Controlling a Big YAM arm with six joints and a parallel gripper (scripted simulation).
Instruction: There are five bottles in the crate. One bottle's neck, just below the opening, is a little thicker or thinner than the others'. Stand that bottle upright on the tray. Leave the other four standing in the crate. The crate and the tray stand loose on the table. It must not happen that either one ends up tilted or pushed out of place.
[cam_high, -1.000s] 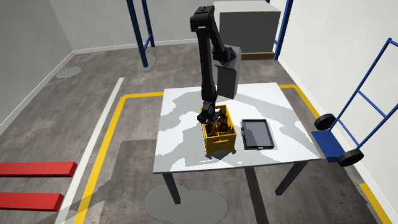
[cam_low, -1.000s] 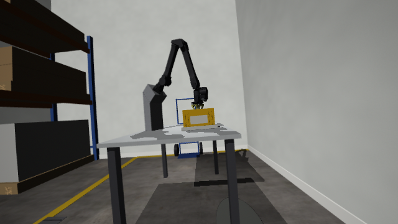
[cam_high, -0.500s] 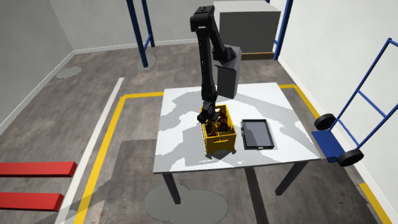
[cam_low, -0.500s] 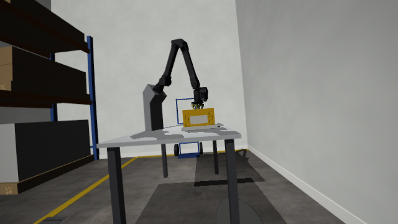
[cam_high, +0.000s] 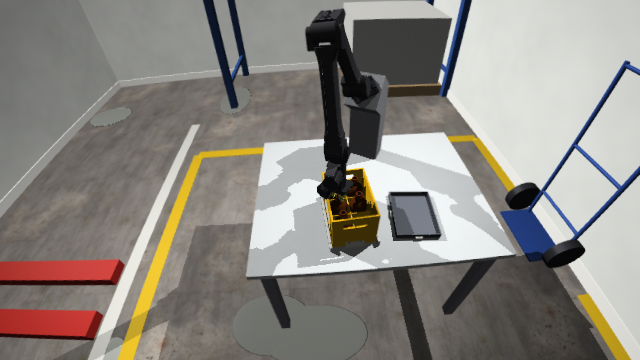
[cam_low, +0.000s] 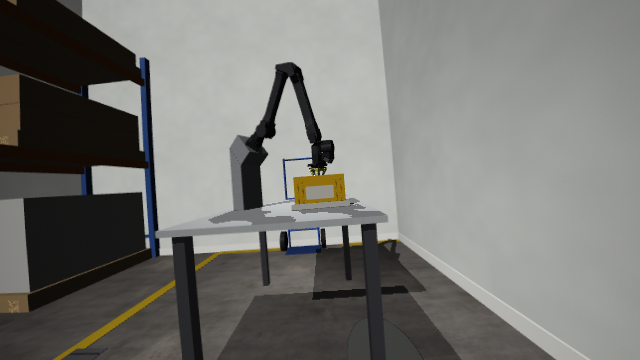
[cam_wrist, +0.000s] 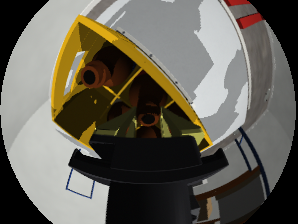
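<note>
Right now my hand is 7 cm above the crate, 4 cm to the right of it and 1 cm short of it. Also, from my hand: dark tray (31 cm to the left, 14 cm below, 14 cm ahead); brown bottle (11 cm to the left, 6 cm below, 6 cm behind).
</note>
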